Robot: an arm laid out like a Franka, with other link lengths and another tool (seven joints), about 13 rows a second.
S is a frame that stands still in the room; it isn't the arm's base.
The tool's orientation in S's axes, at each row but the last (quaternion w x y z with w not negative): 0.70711 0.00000 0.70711 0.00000; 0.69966 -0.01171 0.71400 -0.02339; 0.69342 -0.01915 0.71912 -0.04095; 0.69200 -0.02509 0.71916 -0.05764; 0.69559 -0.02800 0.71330 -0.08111; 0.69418 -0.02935 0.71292 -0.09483; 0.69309 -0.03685 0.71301 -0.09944
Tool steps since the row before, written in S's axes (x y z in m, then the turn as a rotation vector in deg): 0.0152 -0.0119 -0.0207 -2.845 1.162 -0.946; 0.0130 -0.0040 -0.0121 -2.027 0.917 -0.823; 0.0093 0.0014 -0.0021 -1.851 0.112 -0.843; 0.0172 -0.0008 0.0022 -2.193 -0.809 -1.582; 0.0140 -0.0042 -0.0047 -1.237 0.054 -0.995; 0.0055 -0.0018 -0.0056 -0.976 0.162 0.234; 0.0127 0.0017 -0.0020 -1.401 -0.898 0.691
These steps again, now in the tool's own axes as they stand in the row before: 0.0207 -0.0119 0.0152 0.946 1.162 -2.845; 0.0120 -0.0032 0.0133 0.818 0.924 -2.026; 0.0016 0.0018 0.0093 0.900 0.129 -1.823; -0.0028 -0.0003 0.0171 1.754 -0.712 -2.094; 0.0049 -0.0024 0.0144 1.013 0.117 -1.218; 0.0056 -0.0003 0.0057 -0.225 0.030 -0.991; 0.0012 0.0031 0.0125 -0.456 -1.131 -1.327
